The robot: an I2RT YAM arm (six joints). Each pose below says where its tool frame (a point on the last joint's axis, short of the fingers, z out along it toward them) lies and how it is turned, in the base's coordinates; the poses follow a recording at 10 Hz.
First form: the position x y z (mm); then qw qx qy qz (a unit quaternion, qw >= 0).
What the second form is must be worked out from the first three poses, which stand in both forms.
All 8 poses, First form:
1: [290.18 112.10 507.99 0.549 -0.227 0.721 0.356]
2: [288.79 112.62 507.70 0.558 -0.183 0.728 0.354]
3: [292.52 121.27 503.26 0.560 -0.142 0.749 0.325]
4: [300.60 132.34 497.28 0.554 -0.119 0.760 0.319]
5: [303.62 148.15 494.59 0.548 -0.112 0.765 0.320]
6: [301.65 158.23 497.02 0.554 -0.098 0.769 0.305]
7: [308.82 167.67 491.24 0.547 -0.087 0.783 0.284]
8: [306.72 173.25 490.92 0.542 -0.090 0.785 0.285]
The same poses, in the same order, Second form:
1: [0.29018 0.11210 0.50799 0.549 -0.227 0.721 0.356]
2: [0.28879 0.11262 0.50770 0.558 -0.183 0.728 0.354]
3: [0.29252 0.12127 0.50326 0.560 -0.142 0.749 0.325]
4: [0.30060 0.13234 0.49728 0.554 -0.119 0.760 0.319]
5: [0.30362 0.14815 0.49459 0.548 -0.112 0.765 0.320]
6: [0.30165 0.15823 0.49702 0.554 -0.098 0.769 0.305]
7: [0.30882 0.16767 0.49124 0.547 -0.087 0.783 0.284]
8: [0.30672 0.17325 0.49092 0.542 -0.090 0.785 0.285]
